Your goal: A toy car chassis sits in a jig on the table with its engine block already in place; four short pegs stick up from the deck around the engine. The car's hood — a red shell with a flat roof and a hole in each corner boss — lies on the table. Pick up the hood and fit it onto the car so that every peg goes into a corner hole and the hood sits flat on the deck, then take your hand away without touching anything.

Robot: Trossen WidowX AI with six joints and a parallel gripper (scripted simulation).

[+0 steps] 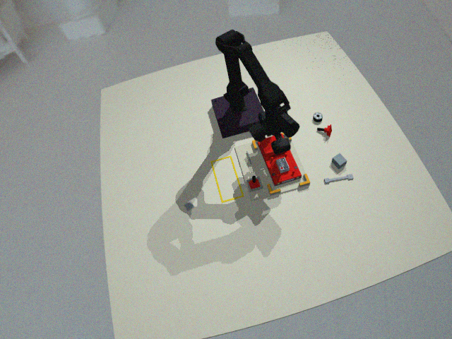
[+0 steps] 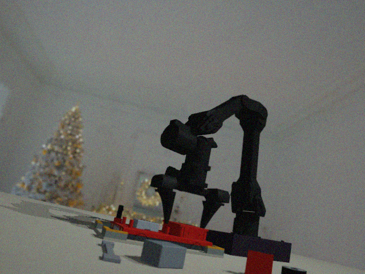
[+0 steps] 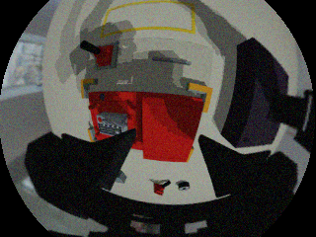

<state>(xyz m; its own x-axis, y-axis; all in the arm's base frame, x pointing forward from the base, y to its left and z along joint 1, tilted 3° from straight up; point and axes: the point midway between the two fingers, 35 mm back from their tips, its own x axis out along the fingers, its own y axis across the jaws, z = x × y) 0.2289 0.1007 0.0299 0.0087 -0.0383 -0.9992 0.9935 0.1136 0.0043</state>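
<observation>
The red hood lies right at my gripper tip. The rest, counted from my gripper tip: wheel 120 mm behind, 220 mm to the left, 40 mm below; then grey cube 110 mm ahead, 240 mm to the left, 30 mm below; then grey engine block 90 mm ahead, 20 mm to the left, 20 mm below.
</observation>
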